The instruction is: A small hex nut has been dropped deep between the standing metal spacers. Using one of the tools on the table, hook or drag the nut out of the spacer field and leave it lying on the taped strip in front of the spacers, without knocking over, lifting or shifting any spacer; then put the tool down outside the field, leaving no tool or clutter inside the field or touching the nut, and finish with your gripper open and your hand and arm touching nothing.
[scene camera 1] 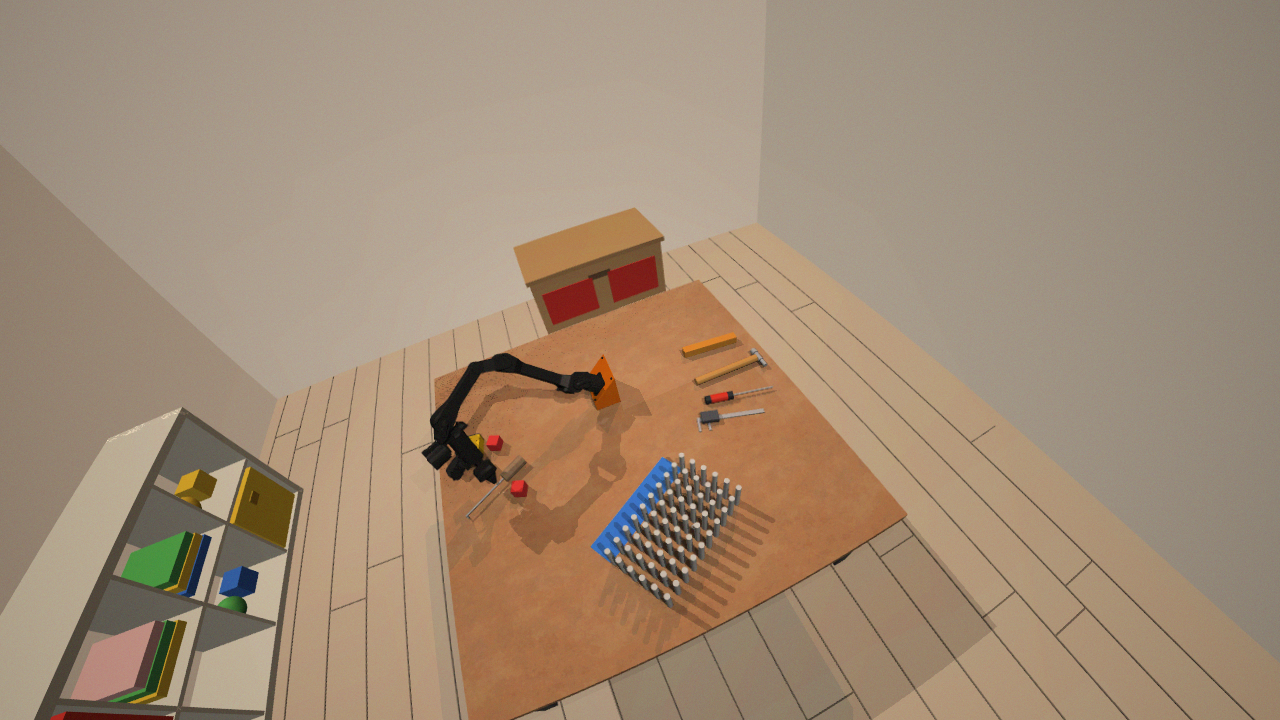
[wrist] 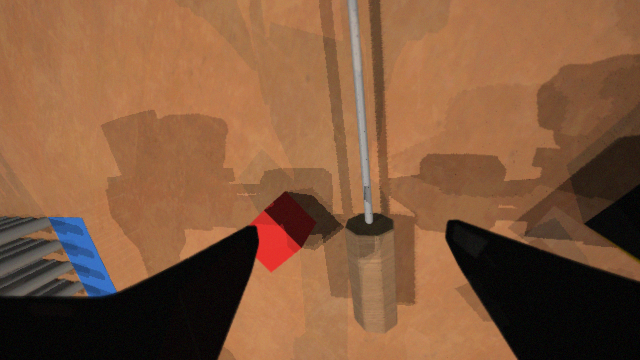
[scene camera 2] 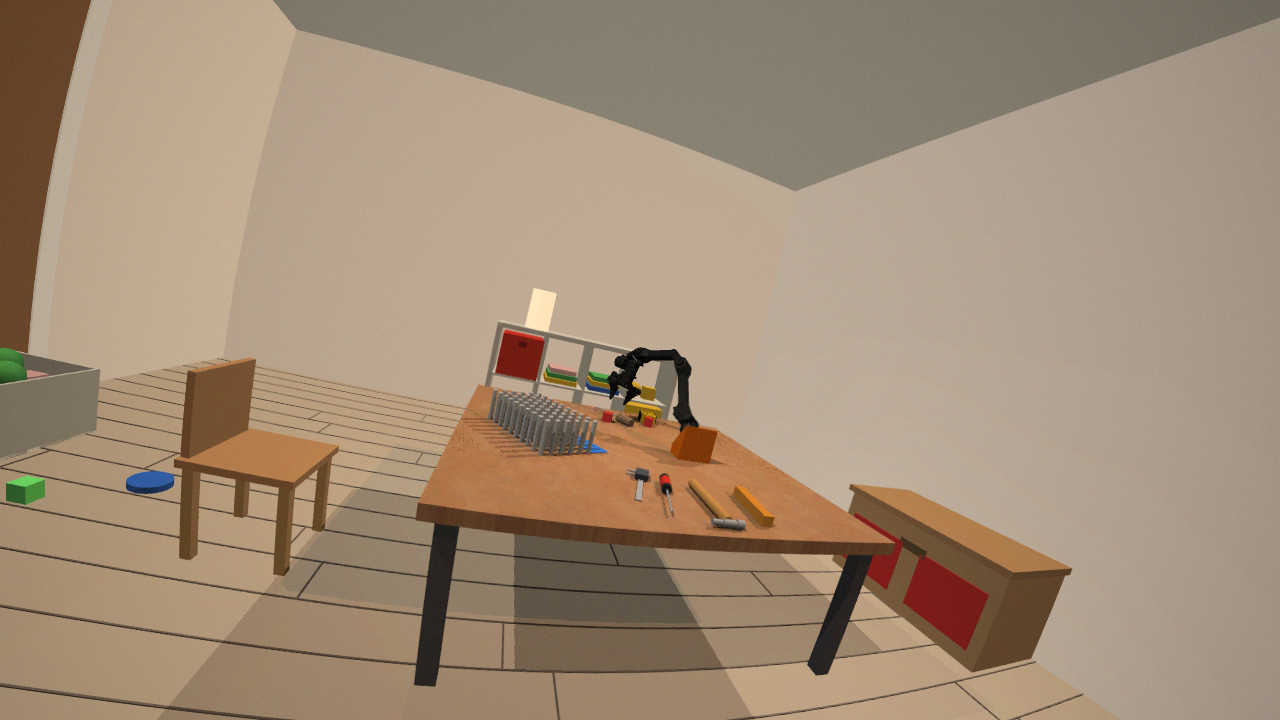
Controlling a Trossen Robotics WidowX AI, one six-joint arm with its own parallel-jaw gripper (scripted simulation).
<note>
My gripper is open, with nothing in its grasp. Also in view: a hammer, an orange bar and a blue taped strip.
My gripper also shows in the wrist view.
</note>
